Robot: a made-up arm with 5 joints. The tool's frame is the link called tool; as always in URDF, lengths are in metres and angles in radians. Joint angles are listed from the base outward. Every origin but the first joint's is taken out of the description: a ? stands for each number. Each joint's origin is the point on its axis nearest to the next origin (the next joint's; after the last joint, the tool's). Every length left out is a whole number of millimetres.
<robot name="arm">
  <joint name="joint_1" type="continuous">
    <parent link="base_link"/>
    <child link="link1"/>
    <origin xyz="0.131 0.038 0.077" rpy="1.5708 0 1.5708"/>
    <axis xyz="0 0 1"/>
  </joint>
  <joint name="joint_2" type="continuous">
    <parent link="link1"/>
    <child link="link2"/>
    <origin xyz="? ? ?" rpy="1.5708 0 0"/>
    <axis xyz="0 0 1"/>
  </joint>
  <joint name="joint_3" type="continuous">
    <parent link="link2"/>
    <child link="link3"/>
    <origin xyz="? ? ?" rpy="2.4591 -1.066 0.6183"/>
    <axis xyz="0 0 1"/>
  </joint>
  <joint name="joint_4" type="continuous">
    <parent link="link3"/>
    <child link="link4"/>
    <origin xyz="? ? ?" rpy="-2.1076 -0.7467 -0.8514"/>
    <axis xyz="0 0 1"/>
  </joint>
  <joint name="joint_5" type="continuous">
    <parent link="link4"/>
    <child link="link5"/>
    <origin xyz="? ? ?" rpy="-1.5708 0 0.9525"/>
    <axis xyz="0 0 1"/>
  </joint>
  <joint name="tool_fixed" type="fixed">
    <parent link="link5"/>
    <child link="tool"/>
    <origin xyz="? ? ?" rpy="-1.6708 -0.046 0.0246"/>
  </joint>
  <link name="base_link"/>
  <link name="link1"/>
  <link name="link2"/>
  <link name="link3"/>
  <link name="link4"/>
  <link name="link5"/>
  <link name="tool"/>
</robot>
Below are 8 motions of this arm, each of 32 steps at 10 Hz.
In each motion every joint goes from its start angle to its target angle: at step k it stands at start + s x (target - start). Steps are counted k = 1, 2, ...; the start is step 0. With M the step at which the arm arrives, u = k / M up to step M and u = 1 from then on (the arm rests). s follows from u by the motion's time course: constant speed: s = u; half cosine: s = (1 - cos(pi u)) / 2; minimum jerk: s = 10 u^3 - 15 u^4 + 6 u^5.
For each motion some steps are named. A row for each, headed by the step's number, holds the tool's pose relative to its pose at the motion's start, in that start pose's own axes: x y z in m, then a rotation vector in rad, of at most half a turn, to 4 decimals.
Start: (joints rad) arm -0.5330 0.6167 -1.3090 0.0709 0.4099
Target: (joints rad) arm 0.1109 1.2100 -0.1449 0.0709 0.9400
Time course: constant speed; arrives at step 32
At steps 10, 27, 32:
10: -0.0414 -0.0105 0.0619 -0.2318 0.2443 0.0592
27: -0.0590 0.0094 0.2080 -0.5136 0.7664 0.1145
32: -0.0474 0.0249 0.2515 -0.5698 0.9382 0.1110

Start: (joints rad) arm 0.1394 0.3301 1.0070 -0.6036 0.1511
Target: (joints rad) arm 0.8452 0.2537 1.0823 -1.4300 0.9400
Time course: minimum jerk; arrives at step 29
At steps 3, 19, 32:
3: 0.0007 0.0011 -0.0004 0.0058 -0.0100 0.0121
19: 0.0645 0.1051 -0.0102 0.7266 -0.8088 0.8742
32: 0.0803 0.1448 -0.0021 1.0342 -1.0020 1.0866

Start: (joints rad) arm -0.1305 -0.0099 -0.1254 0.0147 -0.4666
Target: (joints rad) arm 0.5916 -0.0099 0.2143 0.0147 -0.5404
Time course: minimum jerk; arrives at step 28
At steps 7, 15, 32:
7: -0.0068 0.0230 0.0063 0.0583 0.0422 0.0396
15: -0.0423 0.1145 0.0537 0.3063 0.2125 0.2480
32: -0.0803 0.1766 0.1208 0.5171 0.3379 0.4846

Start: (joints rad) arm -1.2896 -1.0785 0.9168 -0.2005 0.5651
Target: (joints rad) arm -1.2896 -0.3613 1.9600 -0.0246 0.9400
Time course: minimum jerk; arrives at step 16
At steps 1, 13, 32:
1: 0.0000 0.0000 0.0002 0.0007 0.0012 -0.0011
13: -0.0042 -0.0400 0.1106 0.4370 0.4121 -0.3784
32: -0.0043 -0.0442 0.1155 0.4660 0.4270 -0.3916

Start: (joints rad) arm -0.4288 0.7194 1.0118 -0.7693 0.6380
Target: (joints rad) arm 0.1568 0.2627 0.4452 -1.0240 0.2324
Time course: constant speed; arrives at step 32
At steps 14, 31, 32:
14: 0.0192 0.0531 -0.0520 0.1182 0.0078 0.3204
31: 0.0478 0.1420 -0.0896 0.1999 -0.0957 0.7017
32: 0.0496 0.1480 -0.0906 0.2023 -0.1059 0.7227

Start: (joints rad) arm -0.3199 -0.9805 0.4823 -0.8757 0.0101
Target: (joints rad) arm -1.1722 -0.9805 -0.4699 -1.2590 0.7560
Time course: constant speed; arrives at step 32
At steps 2, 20, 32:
2: -0.0112 0.0041 -0.0088 -0.0111 -0.0402 -0.0096
20: -0.1261 0.0387 -0.0569 -0.1539 -0.3590 -0.0089
32: -0.2086 0.0557 -0.0519 -0.2429 -0.5291 0.0965

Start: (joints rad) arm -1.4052 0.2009 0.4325 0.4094 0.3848
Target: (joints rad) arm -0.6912 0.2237 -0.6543 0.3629 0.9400
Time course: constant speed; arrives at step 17
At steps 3, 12, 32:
3: -0.0038 0.0513 0.0057 0.1739 -0.1741 -0.1317
12: 0.0099 0.1879 0.0774 0.5401 -0.5958 -0.7170
32: 0.0333 0.2351 0.1411 0.5977 -0.7493 -1.1355

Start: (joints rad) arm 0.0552 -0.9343 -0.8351 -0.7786 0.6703
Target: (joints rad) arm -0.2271 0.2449 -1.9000 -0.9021 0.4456
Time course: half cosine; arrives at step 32
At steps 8, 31, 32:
8: -0.0068 -0.0386 -0.0115 -0.2450 -0.0009 0.0253
31: 0.0046 -0.3072 0.1146 -1.6122 -0.0400 0.6467
32: 0.0049 -0.3077 0.1154 -1.6157 -0.0403 0.6496

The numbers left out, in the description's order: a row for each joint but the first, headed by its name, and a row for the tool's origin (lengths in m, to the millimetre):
joint_2: -0.062 -0.265 0
joint_3: 0.049 0.089 0
joint_4: 0.085 0.05 0
joint_5: 0.02 -0.017 0
tool: -0.036 0.008 0

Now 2 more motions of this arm.
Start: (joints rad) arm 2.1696 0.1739 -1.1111 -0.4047 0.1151
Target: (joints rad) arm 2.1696 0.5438 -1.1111 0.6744 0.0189
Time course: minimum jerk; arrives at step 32
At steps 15, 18, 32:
15: 0.0240 -0.0067 -0.0202 -0.2043 0.0589 -0.5375
18: 0.0351 -0.0135 -0.0284 -0.2755 0.0625 -0.7532
32: 0.0596 -0.0378 -0.0446 -0.4068 0.0269 -1.2325

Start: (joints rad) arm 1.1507 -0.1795 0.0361 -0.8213 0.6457
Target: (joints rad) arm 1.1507 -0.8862 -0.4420 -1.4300 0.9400
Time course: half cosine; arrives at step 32
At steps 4, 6, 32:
4: -0.0006 0.0001 -0.0014 0.0192 -0.0267 0.0384
6: -0.0011 0.0003 -0.0032 0.0432 -0.0592 0.0847
32: 0.0084 0.0239 -0.0331 0.6497 -0.6819 0.9286

